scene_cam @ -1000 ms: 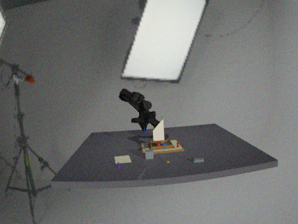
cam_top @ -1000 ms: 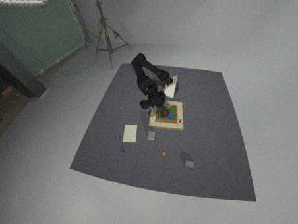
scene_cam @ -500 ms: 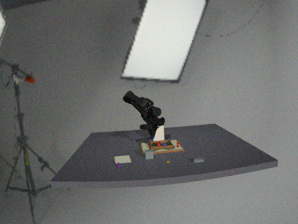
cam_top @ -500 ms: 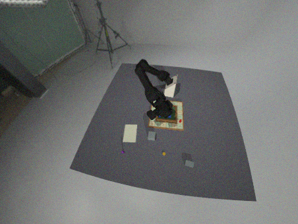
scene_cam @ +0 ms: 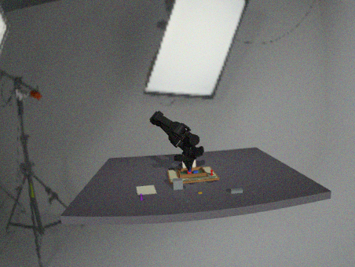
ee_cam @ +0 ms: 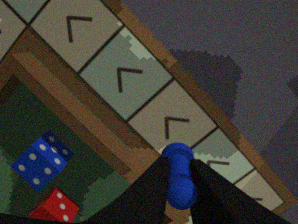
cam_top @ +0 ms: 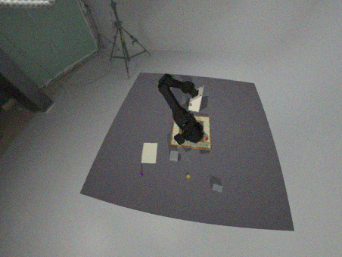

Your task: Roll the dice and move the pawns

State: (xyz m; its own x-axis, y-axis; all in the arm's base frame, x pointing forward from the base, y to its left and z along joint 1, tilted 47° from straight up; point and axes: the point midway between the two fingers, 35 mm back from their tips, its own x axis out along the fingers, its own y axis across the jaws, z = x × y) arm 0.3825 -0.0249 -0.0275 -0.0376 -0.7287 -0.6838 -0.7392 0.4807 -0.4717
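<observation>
Now: gripper tip 6 cm past the red pawn, 13 cm to the right of it and 4 cm above it. The rest, counted from my gripper tip: small yellow piece (22 cm ahead, 4 cm to the left, 6 cm below); then blue pawn (1 cm above); then white card (12 cm ahead, 24 cm to the right, 7 cm below).
</observation>
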